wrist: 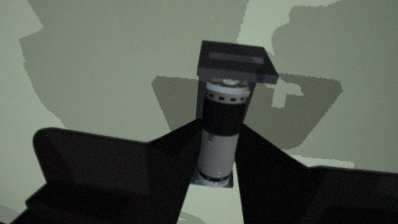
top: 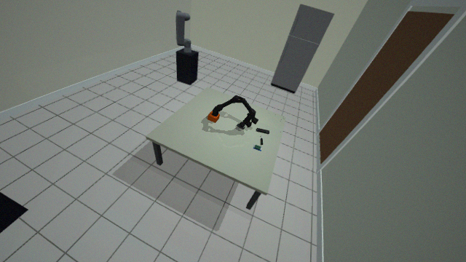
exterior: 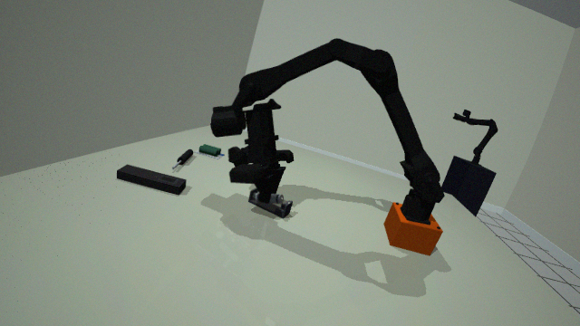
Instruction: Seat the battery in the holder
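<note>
The black-and-white battery is 1 cm above my gripper tip. Round my gripper tip: small screwdriver (28 cm ahead, 9 cm to the right, 1 cm below); long black bar (27 cm ahead, 7 cm to the left).
</note>
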